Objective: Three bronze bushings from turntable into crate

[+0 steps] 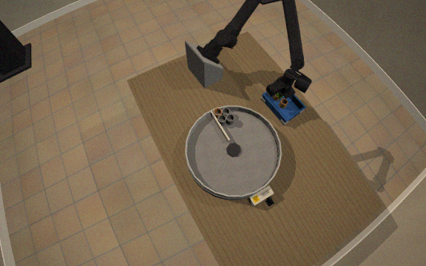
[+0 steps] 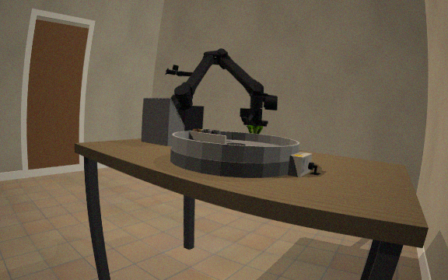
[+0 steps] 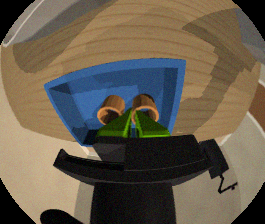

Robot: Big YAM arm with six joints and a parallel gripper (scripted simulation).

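The blue crate lies 30 mm ahead of my hand, 20 mm below it and 10 mm to the left of it. Also, from my hand: grey turntable (360 mm to the right, 150 mm ahead, 10 mm above).
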